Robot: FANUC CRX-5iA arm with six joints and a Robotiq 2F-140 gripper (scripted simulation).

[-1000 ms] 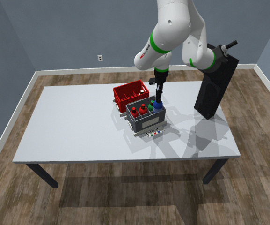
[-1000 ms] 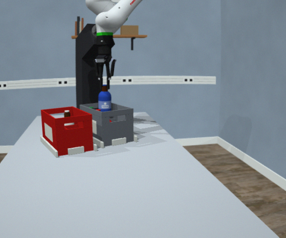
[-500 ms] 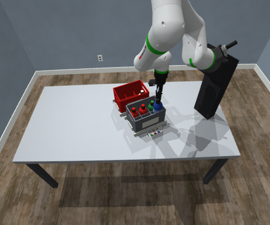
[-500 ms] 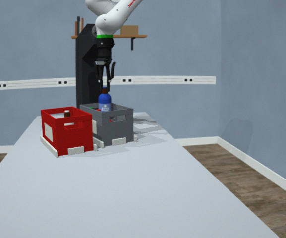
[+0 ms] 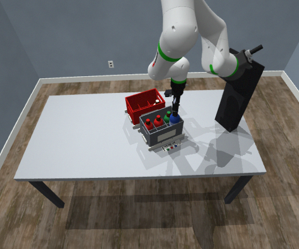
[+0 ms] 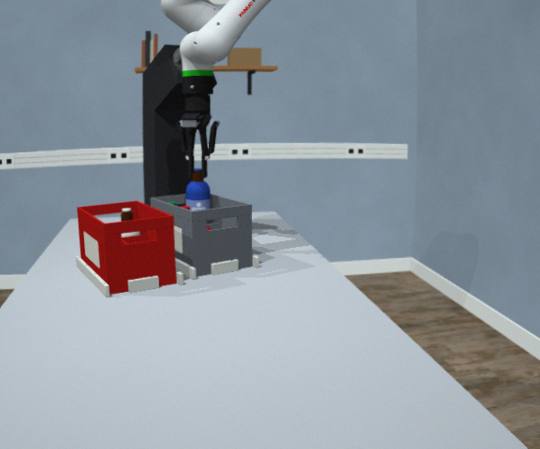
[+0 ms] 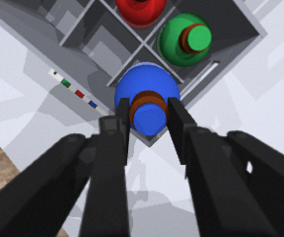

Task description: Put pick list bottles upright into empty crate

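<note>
The blue-label bottle lies 80 mm below my hand. From my hand the other things lie so: red bottle 120 mm ahead, 180 mm below; grey crate 90 mm ahead, 30 mm to the left, 180 mm below; green-label bottle 60 mm ahead, 70 mm to the right, 180 mm below.
</note>
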